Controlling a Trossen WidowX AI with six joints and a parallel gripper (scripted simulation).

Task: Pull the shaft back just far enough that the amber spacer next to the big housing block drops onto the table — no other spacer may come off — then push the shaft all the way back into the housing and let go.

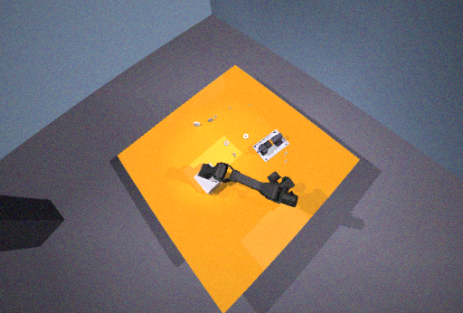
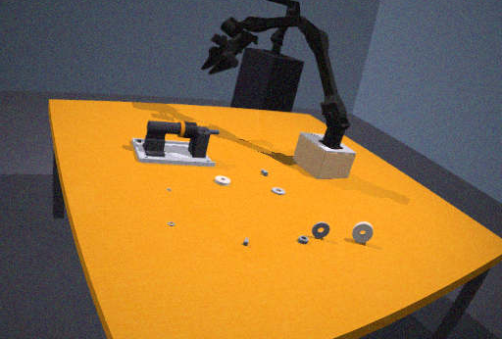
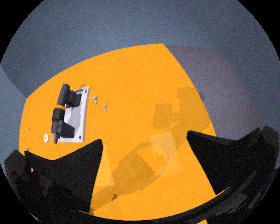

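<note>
The dark shaft is 23 cm to the left of my gripper tip, 19 cm ahead of it and 13 cm below it. The rest, counted from my gripper tip: grey ring: 51 cm to the left, 20 cm below, 6 cm ahead; amber spacer: 22 cm to the left, 21 cm ahead, 13 cm below; white ring: 42 cm to the left, 20 cm below, 18 cm ahead.
</note>
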